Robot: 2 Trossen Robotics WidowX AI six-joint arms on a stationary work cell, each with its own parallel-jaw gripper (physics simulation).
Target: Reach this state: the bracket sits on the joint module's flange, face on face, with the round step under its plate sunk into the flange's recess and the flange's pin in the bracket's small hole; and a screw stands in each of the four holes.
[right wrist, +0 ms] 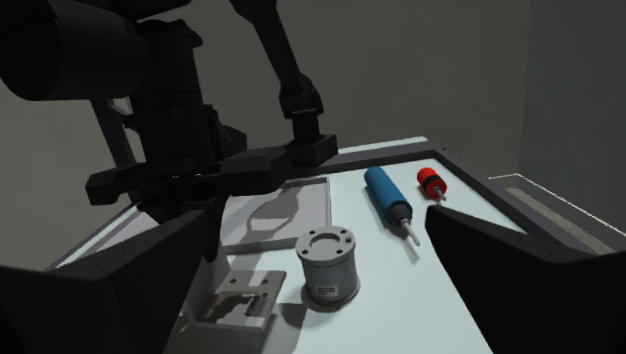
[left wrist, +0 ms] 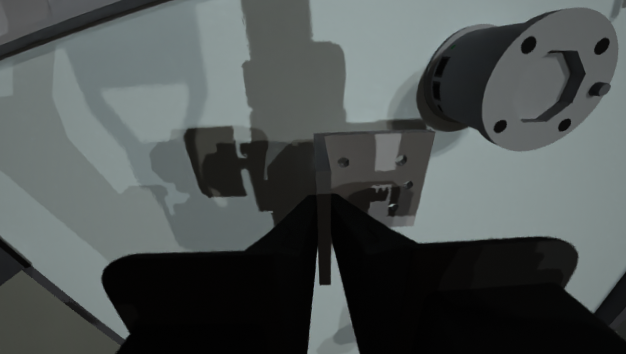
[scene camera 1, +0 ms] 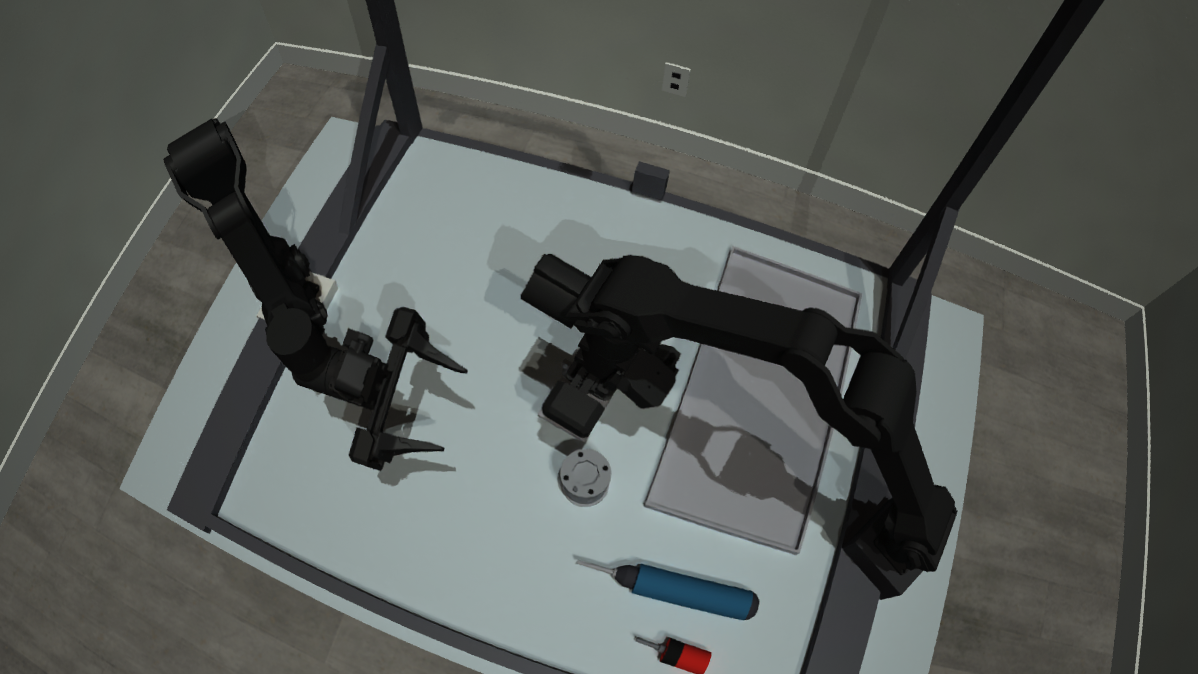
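Seen in the pictures: left gripper, fingertip midpoint: (right wrist: 208, 260) (left wrist: 322, 203) (scene camera 1: 594, 381); right gripper, fingertip midpoint: (right wrist: 319, 218) (scene camera 1: 455, 410); left arm's base at its link origin: (right wrist: 308, 139) (scene camera 1: 902, 543).
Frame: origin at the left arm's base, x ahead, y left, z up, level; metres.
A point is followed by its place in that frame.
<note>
The grey L-shaped bracket (left wrist: 367, 175) {x 0.425, y 0.198, z -0.027 m} (right wrist: 271, 295) {x 0.421, y 0.232, z -0.027 m} has an upright wall and a flat plate with holes. My left gripper (left wrist: 322, 203) {x 0.433, y 0.169, z 0.004 m} is shut on the upright wall and holds the bracket beside the joint module, apart from it. The fingertips are hidden in scene camera 1. The joint module (scene camera 1: 584, 475) {x 0.349, y 0.253, z -0.016 m} (left wrist: 465, 75) {x 0.355, y 0.223, z -0.030 m} (right wrist: 330, 275) {x 0.372, y 0.268, z -0.030 m} stands upright, its flange facing up. Its recess, four screw holes and pin (left wrist: 601, 90) {x 0.341, y 0.273, z -0.006 m} are uncovered. My right gripper (scene camera 1: 454, 409) {x 0.473, y 0.341, z 0.105 m} (right wrist: 319, 218) {x 0.473, y 0.341, z 0.105 m} is open and empty, left of the module in scene camera 1. No screws show in these views.
A grey shallow tray (scene camera 1: 783, 280) {x 0.401, y -0.179, z -0.065 m} (right wrist: 312, 200) {x 0.175, y 0.112, z -0.065 m} lies right of the module in scene camera 1, partly under the left arm. A blue-handled screwdriver (scene camera 1: 695, 591) {x 0.144, y 0.241, z -0.028 m} (right wrist: 385, 192) {x 0.182, y 0.257, z -0.030 m} and a red-handled one (scene camera 1: 688, 656) {x 0.084, y 0.302, z -0.036 m} (right wrist: 429, 180) {x 0.109, y 0.306, z -0.038 m} lie near the front. Dark frame posts rise behind.
</note>
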